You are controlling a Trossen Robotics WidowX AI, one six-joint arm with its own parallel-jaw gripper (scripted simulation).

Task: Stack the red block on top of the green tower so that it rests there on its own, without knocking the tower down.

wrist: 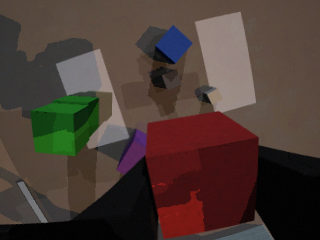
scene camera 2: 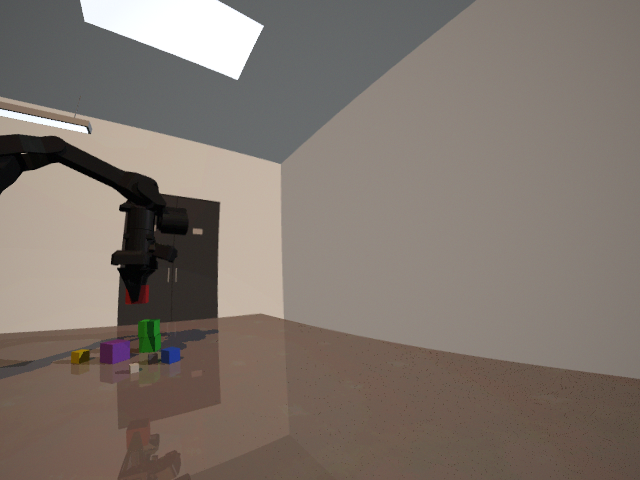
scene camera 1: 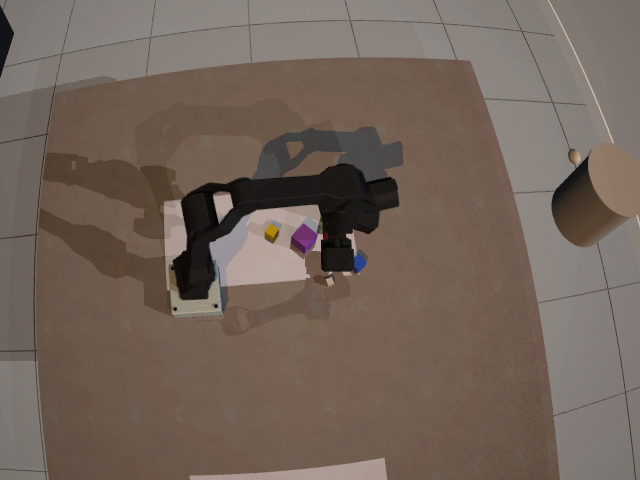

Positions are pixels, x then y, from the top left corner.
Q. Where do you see a red block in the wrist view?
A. At 203, 168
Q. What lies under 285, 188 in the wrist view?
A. My gripper.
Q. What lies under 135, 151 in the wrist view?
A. A purple block.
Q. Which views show my gripper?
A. The wrist view, scene camera 2 and scene camera 1: all of them.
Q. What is my gripper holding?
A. A red block.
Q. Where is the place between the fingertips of my gripper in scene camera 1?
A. At 332, 238
